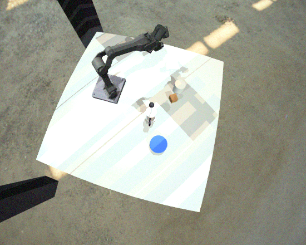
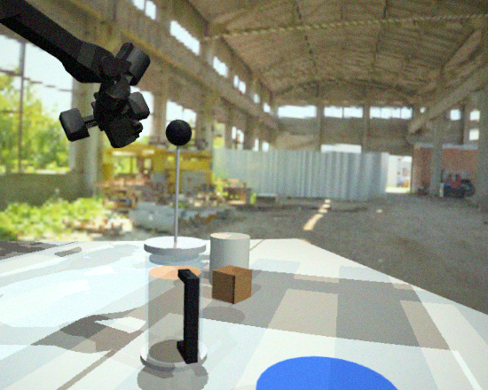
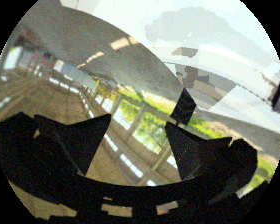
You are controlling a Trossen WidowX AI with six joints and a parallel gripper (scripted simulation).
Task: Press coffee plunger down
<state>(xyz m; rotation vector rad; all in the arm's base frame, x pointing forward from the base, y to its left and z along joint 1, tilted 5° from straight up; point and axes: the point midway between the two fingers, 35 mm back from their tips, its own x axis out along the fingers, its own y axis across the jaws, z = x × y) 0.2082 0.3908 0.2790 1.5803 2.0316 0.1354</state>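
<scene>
The coffee press is 510 mm to the right of my gripper tip, 180 mm below it and 110 mm ahead of it.
</scene>
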